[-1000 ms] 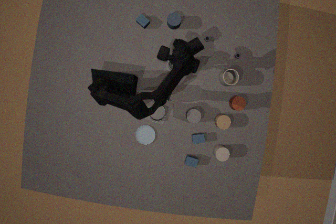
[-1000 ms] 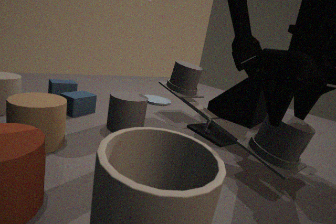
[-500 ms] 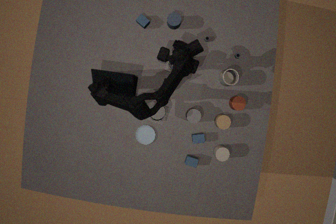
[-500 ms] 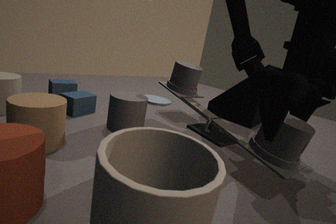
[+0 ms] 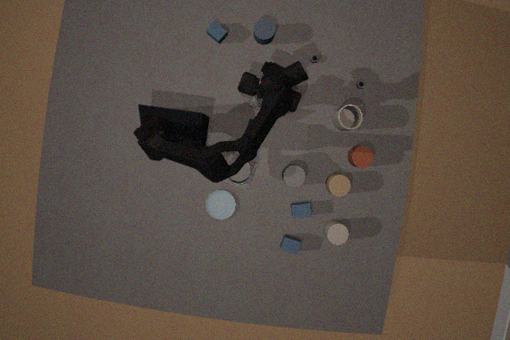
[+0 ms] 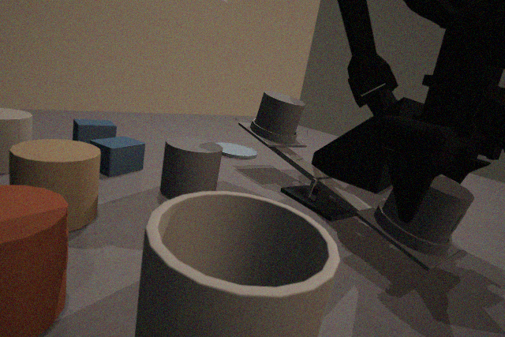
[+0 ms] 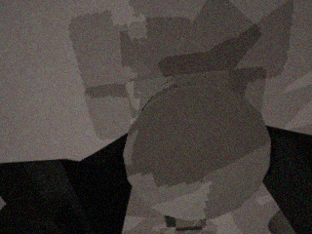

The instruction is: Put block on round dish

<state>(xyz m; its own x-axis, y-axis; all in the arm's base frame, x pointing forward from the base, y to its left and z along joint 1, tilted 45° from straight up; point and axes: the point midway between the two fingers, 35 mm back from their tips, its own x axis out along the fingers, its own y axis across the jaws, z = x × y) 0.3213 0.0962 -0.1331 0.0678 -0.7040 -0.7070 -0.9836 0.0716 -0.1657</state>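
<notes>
The small balance lies 20 mm behind my gripper tip, 140 mm to the right of it and 10 mm below it. Round my gripper tip: orange cup: 320 mm ahead, 120 mm to the right, 10 mm below; teal block: 10 mm below; blue-grey cylinder: 40 mm behind, 210 mm to the left, 10 mm below.
</notes>
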